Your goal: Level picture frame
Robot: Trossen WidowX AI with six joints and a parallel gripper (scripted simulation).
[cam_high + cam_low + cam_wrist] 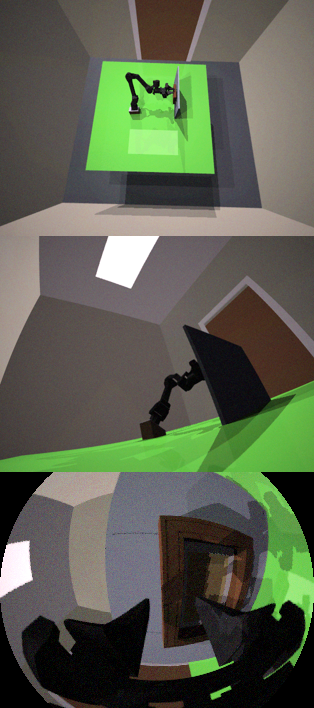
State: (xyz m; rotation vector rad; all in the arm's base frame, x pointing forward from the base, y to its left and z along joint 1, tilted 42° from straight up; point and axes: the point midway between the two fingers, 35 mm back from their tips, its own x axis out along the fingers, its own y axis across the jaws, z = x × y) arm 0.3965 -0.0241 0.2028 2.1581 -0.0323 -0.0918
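My gripper tip is 5 cm above the brown picture frame, 1 cm to the left of it and 1 cm short of it. Also, from my gripper tip: grey wall panel (7 cm below, 2 cm ahead).
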